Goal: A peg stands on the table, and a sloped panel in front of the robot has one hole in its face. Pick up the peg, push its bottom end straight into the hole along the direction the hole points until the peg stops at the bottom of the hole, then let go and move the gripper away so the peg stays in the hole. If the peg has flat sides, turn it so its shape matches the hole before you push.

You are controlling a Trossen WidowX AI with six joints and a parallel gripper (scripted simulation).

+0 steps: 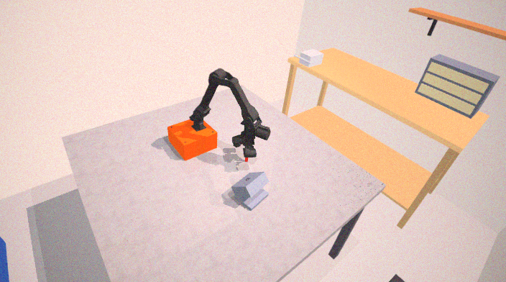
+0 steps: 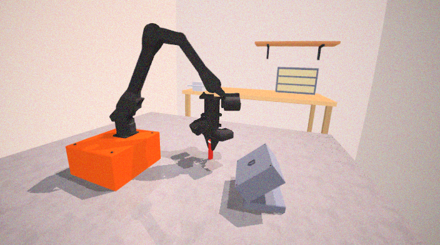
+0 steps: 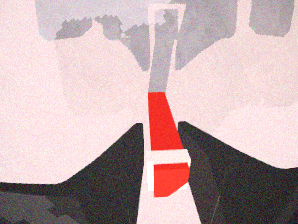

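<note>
Now: gripper tip 2 cm below the red peg. From my gripper tip the other things lie so: grey sloped panel 19 cm ahead, 13 cm to the right, 3 cm above.
</note>
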